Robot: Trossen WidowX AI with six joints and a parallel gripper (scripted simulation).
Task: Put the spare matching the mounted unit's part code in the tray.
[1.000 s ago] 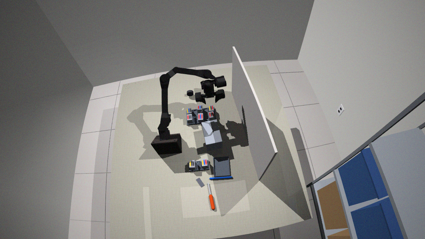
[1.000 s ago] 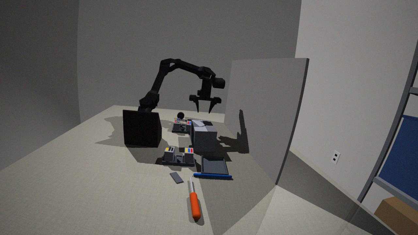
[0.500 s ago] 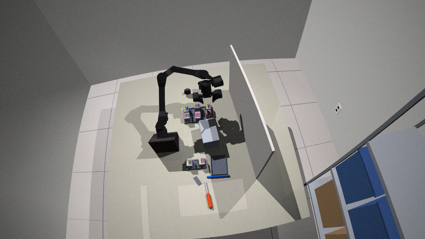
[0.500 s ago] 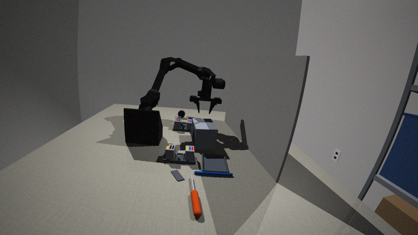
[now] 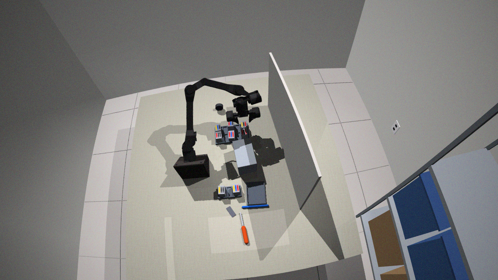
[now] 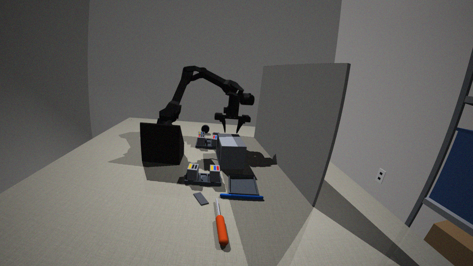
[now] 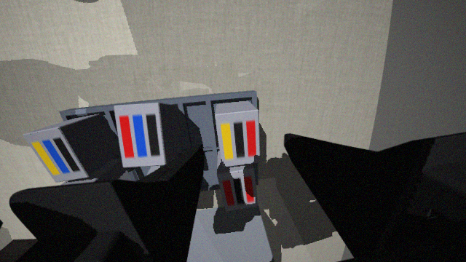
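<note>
My gripper tip is 2 cm above the grey spare. Also, from my gripper tip: tall black panel 18 cm ahead, 21 cm to the right, 16 cm above; grey tray 3 cm behind, 41 cm to the right, 6 cm below; grey mounted unit 4 cm behind, 20 cm to the right, 1 cm below.
</note>
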